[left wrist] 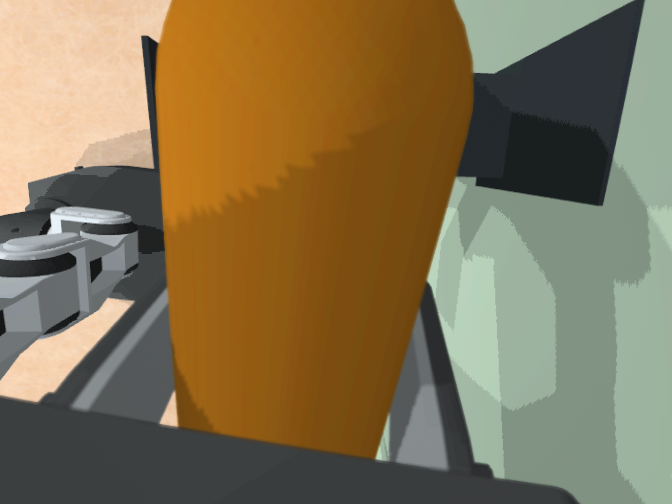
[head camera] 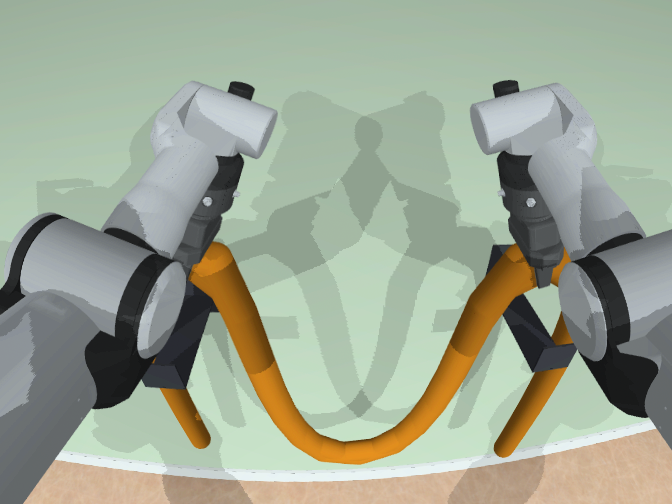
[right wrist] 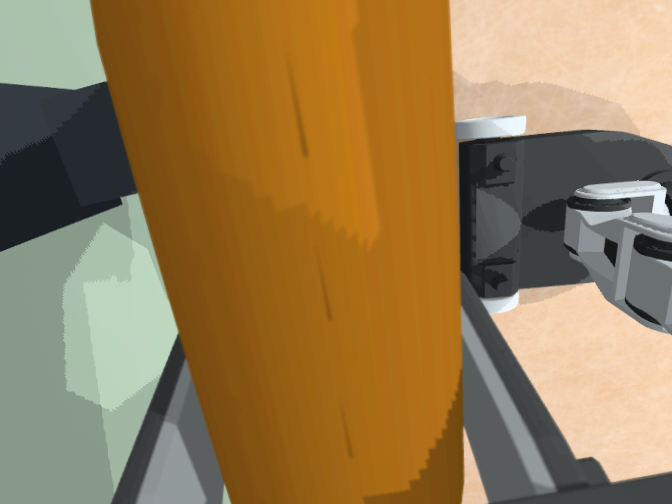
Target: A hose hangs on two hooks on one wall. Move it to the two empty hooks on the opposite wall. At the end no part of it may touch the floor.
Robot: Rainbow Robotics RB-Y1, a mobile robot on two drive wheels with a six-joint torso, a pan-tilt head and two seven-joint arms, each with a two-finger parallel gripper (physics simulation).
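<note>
An orange hose (head camera: 347, 442) sags in a deep curve in front of a green wall, with both loose ends hanging down, all clear of the floor. My left gripper (head camera: 201, 259) is shut on the hose near its left bend. My right gripper (head camera: 542, 266) is shut on it near its right bend. A dark hook (head camera: 179, 347) sticks out of the wall just below my left gripper, and a second dark hook (head camera: 534, 330) just below my right gripper. The hose fills the left wrist view (left wrist: 303, 227) and the right wrist view (right wrist: 293, 249), with a hook beside it in each (left wrist: 548, 141) (right wrist: 48, 157).
The green wall (head camera: 336, 65) fills the head view. A white skirting strip (head camera: 336, 474) runs along its foot above the tan floor (head camera: 379, 490). My own base shows in both wrist views (left wrist: 59, 260) (right wrist: 613, 238).
</note>
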